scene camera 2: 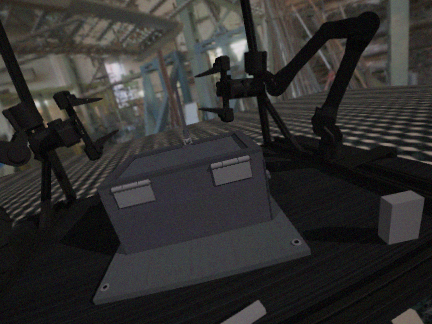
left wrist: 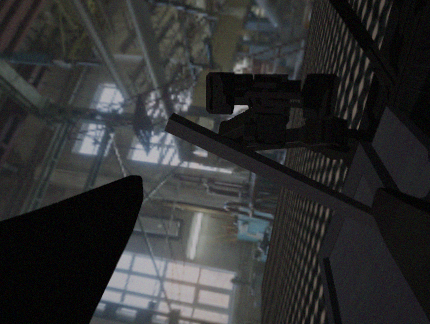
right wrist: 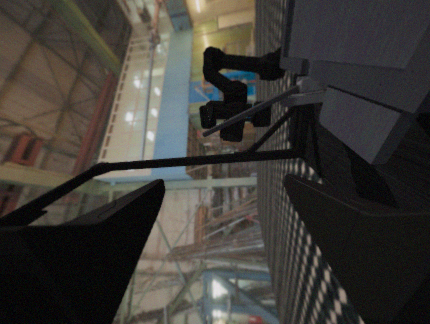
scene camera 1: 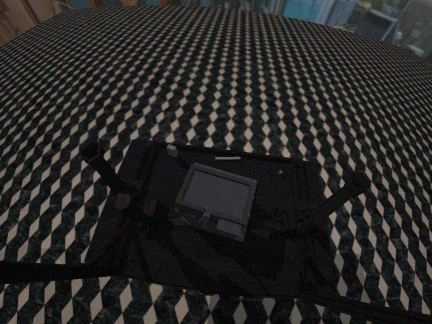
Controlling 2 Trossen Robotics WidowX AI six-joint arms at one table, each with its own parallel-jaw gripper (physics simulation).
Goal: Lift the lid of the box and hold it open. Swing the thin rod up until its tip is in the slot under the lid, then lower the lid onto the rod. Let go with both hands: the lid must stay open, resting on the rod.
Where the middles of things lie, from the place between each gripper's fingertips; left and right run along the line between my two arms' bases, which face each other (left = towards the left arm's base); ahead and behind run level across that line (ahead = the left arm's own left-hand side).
Labels:
Right now the thin rod [left wrist: 177, 125] is 6 cm to the right of my left hand, 4 cm below it and 3 cm ahead of it. Also, from my left hand: lid [scene camera 1: 227, 197] (14 cm ahead, 13 cm below, 10 cm to the right).
Now: the thin rod 18 cm to the left of my right hand, 4 cm below it and 2 cm ahead of it. Round my right hand: lid 15 cm to the left, 14 cm ahead, 13 cm below.

